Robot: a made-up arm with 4 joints.
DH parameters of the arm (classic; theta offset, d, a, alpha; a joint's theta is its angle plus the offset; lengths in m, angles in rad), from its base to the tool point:
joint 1: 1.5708 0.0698 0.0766 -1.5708
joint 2: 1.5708 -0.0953 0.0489 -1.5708
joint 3: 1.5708 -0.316 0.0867 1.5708
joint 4: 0.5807 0 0.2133 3.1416
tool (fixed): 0.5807 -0.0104 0 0
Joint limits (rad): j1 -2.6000..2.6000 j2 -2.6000..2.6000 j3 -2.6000..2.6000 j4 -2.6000..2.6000
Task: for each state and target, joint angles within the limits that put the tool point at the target. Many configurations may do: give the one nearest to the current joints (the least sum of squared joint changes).
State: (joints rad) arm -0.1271 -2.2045 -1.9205 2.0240
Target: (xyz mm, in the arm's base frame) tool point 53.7 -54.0 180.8
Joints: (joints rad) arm -0.2955 -2.3545 -1.2412 1.7276
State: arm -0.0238 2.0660 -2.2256 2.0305
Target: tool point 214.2 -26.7 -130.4
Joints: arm 0.3414 2.3677 -2.6000 2.3146
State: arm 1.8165 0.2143 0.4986 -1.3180
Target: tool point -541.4 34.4 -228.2
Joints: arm 2.1142 0.7631 0.4374 -1.4056
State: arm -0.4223 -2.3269 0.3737 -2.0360
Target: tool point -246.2 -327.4 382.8
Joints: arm -1.2114 -2.5378 0.3245 -1.9568
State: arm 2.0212 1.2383 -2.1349 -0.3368
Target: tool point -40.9 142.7 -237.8
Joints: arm 2.4612 1.0253 -1.4242 0.1168
